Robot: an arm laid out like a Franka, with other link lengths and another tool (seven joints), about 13 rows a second.
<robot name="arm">
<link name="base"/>
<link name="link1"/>
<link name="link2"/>
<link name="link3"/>
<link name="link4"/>
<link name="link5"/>
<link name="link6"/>
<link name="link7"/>
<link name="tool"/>
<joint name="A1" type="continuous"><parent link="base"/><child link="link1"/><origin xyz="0.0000 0.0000 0.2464"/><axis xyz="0 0 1"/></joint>
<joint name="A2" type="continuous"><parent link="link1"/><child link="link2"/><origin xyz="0.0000 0.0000 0.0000" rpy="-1.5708 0.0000 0.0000"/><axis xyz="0 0 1"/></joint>
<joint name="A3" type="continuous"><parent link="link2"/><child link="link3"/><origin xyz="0.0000 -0.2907 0.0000" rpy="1.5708 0.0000 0.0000"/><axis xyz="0 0 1"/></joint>
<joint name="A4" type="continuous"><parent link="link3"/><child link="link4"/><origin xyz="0.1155 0.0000 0.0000" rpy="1.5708 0.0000 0.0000"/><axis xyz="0 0 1"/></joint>
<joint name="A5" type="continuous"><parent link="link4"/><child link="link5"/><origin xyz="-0.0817 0.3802 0.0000" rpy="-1.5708 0.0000 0.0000"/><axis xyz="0 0 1"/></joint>
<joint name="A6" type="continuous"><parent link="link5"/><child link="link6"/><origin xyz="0.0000 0.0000 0.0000" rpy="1.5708 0.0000 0.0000"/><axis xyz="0 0 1"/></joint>
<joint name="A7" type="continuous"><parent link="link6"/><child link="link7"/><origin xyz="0.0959 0.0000 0.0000" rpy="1.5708 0.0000 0.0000"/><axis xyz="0 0 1"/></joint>
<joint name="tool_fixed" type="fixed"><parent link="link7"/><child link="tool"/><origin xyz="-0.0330 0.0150 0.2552" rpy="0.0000 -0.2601 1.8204"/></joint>
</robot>
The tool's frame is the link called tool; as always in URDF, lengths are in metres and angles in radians. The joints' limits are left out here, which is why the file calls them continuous.
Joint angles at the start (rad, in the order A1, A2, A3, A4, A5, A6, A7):
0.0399, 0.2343, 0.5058, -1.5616, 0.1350, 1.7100, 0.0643
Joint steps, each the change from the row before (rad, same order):
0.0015, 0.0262, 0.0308, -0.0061, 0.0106, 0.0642, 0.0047
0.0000, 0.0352, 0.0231, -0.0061, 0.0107, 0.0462, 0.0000
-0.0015, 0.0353, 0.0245, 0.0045, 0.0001, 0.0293, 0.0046
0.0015, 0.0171, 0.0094, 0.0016, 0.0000, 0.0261, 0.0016
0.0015, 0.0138, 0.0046, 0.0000, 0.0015, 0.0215, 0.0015
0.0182, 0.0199, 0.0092, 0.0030, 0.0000, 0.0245, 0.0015
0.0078, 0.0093, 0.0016, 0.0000, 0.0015, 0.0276, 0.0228
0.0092, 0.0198, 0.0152, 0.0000, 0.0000, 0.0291, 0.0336
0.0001, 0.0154, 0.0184, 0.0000, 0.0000, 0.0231, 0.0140
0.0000, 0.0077, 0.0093, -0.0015, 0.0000, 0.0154, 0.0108
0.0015, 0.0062, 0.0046, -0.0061, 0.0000, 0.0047, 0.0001
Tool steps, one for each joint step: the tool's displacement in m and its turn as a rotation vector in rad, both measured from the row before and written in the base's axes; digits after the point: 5 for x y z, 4 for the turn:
0.00142, 0.02531, -0.01040, 0.0420, -0.0157, 0.0089
-0.00055, 0.01842, -0.01610, 0.0327, 0.0084, 0.0074
-0.00123, 0.01532, -0.01232, 0.0223, 0.0094, 0.0075
0.00178, 0.00866, -0.00568, 0.0161, -0.0046, 0.0000
0.00186, 0.00585, -0.00535, 0.0126, -0.0019, -0.0033
-0.00540, 0.01707, -0.00649, 0.0162, -0.0012, 0.0162
0.00106, 0.00875, -0.00260, 0.0114, -0.0040, -0.0224
-0.00549, 0.01622, -0.00595, 0.0141, 0.0090, -0.0187
-0.00370, 0.01196, -0.00344, 0.0162, 0.0034, -0.0048
-0.00167, 0.00637, -0.00194, 0.0088, 0.0015, -0.0071
-0.00386, 0.00290, -0.00492, 0.0002, 0.0074, 0.0053

